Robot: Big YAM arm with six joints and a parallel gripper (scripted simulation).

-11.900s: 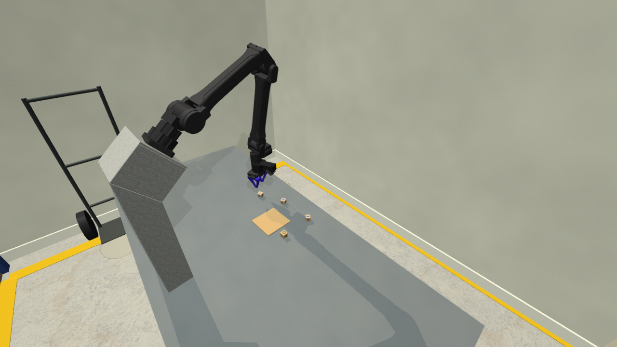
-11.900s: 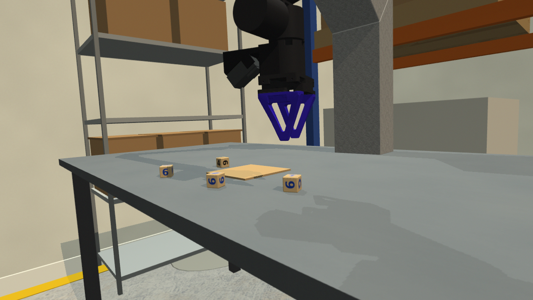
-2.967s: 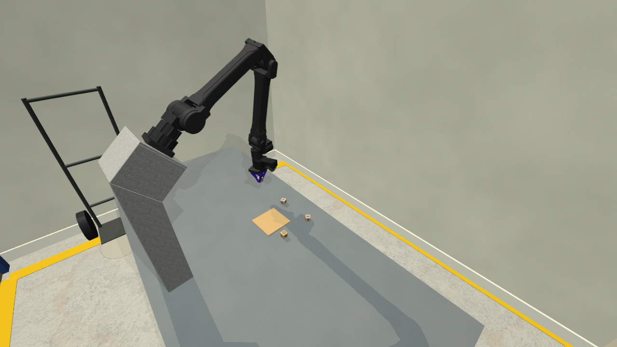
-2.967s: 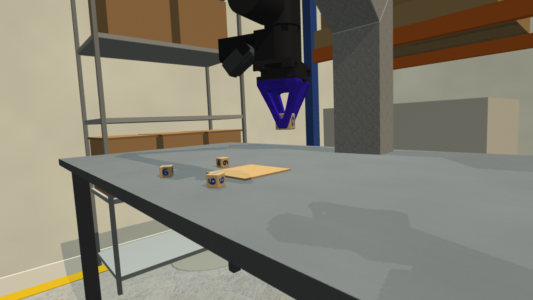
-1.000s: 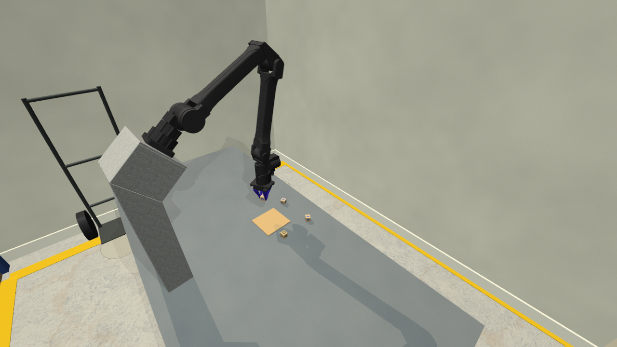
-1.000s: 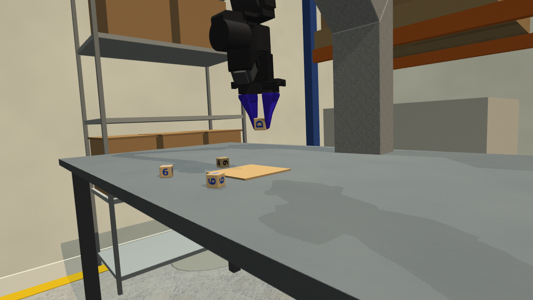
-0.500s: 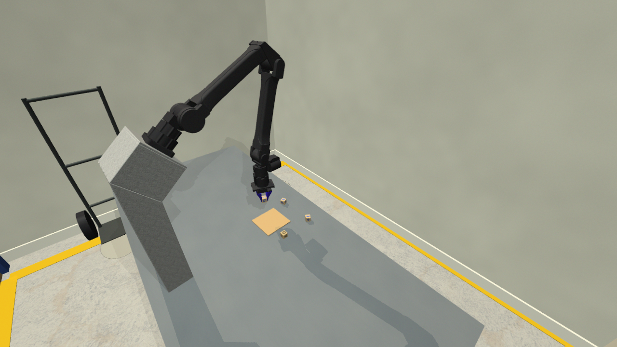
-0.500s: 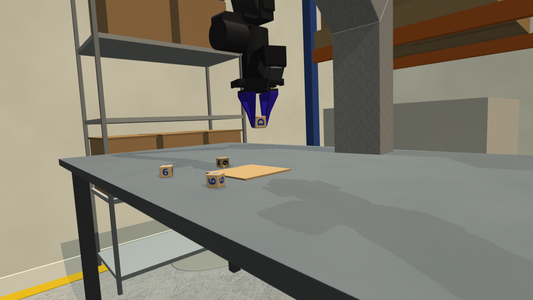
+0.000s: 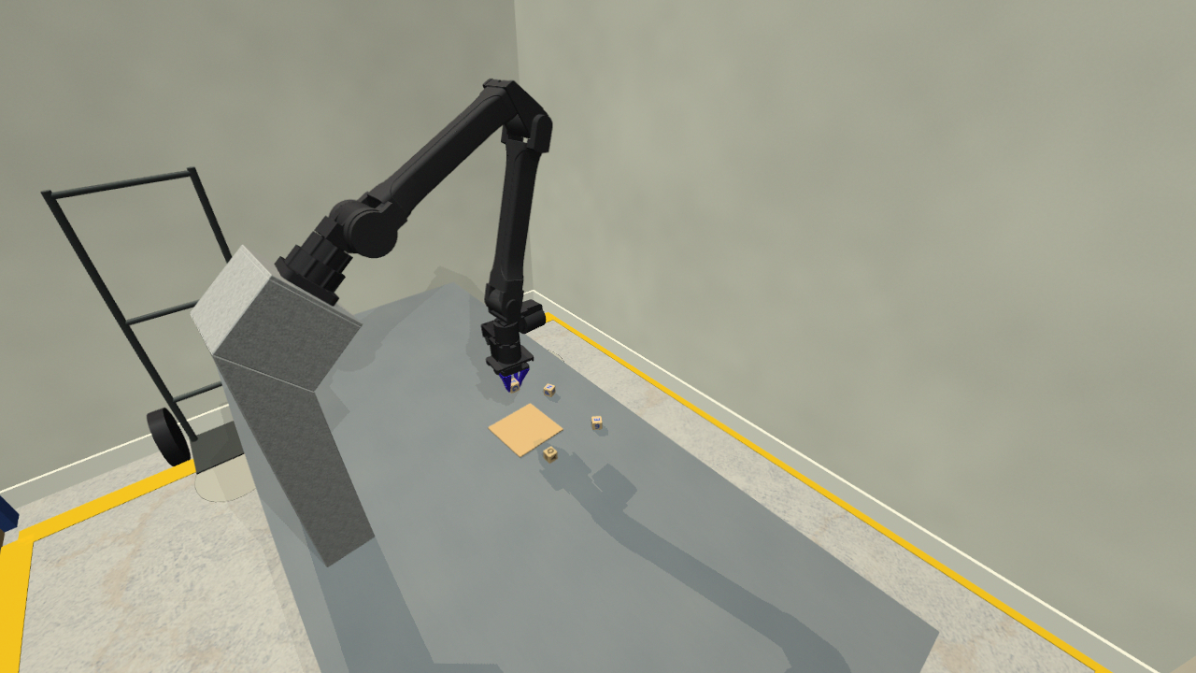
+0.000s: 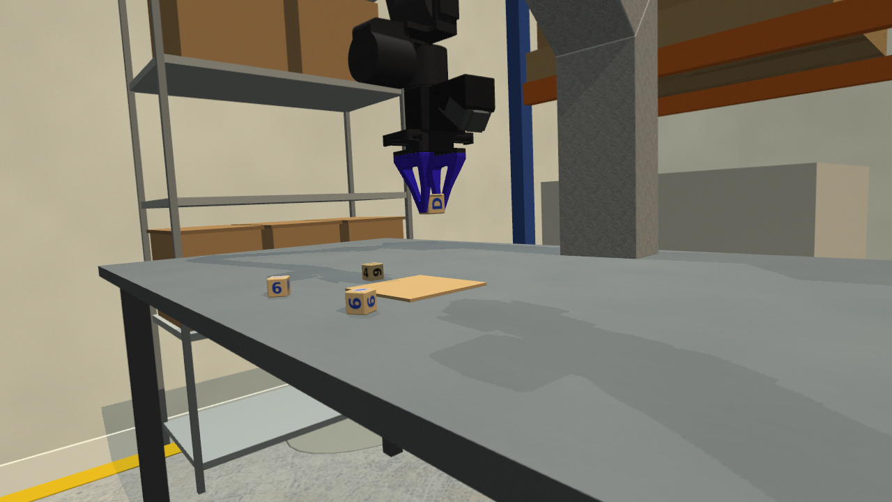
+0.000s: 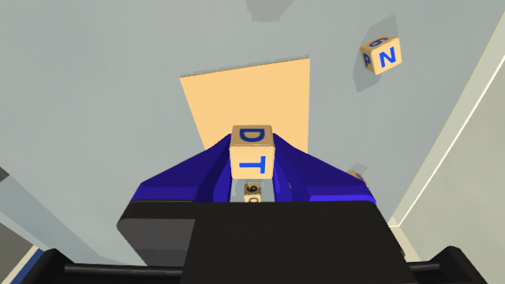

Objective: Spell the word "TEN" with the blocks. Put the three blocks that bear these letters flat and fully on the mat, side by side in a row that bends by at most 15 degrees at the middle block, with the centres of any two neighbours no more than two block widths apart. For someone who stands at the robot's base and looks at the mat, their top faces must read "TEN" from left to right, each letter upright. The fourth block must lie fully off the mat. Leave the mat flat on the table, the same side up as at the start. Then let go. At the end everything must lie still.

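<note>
Right now my hand is 11 cm above the tan mat, 5 cm to the left of it and 1 cm short of it.
</note>
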